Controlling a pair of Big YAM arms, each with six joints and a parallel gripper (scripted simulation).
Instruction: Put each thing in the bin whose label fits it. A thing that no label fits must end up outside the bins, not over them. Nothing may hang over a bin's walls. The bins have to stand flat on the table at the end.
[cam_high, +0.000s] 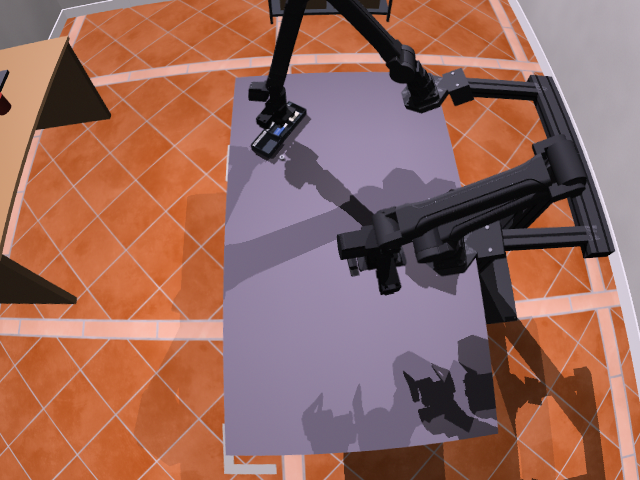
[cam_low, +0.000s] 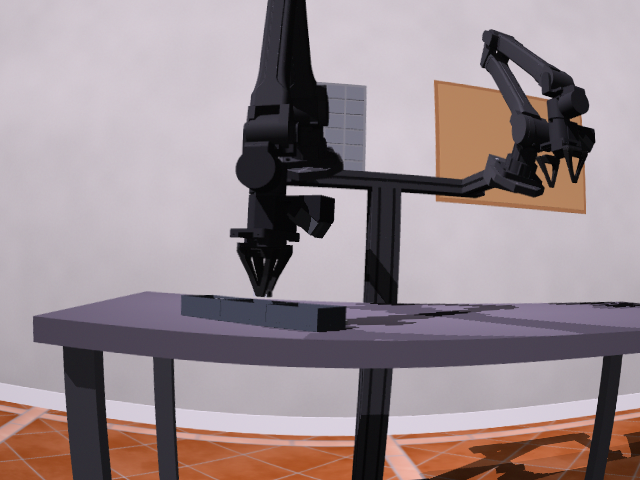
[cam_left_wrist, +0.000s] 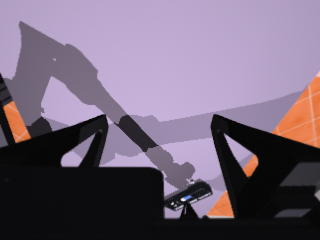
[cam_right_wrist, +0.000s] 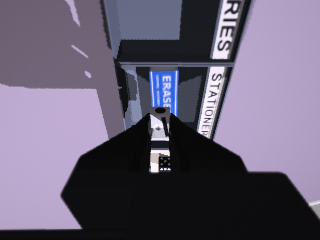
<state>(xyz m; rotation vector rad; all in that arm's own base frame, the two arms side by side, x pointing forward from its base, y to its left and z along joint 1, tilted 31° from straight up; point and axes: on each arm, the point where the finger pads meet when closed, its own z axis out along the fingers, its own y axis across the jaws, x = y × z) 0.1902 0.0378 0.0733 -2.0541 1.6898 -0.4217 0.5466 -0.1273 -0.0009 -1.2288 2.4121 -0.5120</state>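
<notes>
Right now my right hand is 30 mm above the bin row, 10 mm to the left of it and 10 mm short of it. Round my right hand: white card (70 mm to the right, 40 mm below, 40 mm behind).
</notes>
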